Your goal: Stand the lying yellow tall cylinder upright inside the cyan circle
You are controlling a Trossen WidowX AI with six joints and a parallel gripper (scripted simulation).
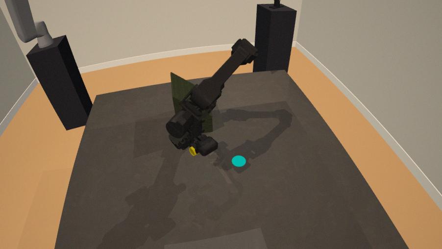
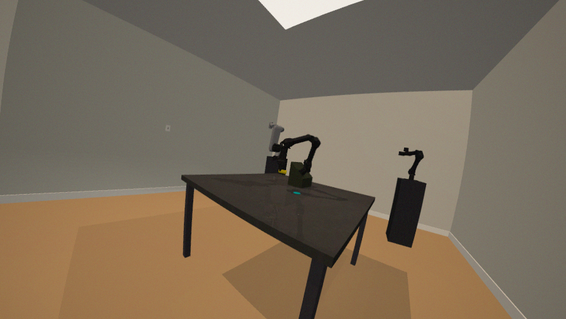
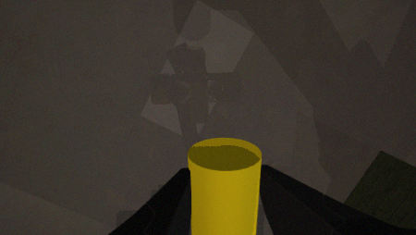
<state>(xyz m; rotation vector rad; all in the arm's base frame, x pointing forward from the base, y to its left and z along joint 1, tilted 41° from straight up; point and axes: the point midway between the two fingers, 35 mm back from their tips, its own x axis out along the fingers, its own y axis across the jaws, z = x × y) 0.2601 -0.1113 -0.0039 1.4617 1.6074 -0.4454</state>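
The cyan circle is 18 cm to the left of my gripper tip, 15 cm below it and 1 cm behind it. Round my gripper tip: yellow tall cylinder: 2 cm to the left, 1 cm behind.
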